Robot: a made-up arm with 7 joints.
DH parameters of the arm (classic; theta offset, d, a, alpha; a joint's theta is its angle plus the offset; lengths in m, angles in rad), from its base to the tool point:
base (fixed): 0 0.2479 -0.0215 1.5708
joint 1: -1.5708 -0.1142 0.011 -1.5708
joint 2: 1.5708 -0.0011 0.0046 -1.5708
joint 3: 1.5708 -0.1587 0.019 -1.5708
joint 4: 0 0.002 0.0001 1.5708
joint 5: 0 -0.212 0.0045 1.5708
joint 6: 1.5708 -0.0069 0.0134 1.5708
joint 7: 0 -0.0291 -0.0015 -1.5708
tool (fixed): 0 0.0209 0 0
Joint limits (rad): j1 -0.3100..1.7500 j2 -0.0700..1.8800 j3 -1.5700..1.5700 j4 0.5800..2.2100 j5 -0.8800..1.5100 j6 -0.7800..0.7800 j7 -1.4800..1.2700
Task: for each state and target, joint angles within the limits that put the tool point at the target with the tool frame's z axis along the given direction. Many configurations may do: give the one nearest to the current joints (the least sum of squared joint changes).
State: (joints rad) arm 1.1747 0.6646 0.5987 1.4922 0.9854 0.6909 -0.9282
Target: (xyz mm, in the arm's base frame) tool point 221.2 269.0 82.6 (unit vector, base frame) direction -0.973 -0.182 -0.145
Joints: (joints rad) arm 0.7640 0.1558 0.7967 0.6993 1.0375 0.4265 -1.2182
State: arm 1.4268 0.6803 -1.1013 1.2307 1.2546 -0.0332 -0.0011
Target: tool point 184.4 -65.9 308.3 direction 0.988 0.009 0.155
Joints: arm 1.5216 -0.0700 -1.3149 1.3858 1.3291 0.1307 0.1585
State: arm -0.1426 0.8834 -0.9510 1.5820 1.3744 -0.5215 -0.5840
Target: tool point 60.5 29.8 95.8 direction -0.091 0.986 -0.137
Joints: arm 0.0787 0.3845 -1.2352 1.8136 1.0786 0.0410 -1.2363
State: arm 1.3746 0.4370 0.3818 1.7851 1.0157 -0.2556 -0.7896
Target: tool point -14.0 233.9 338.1 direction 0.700 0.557 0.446
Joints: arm 1.7500 0.4337 0.7855 2.2100 1.4591 -0.6289 -0.3454
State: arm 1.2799 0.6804 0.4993 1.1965 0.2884 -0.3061 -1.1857
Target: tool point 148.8 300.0 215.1 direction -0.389 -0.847 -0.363
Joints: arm 0.9499 0.2363 1.0925 1.2761 0.2123 0.0319 -1.4800
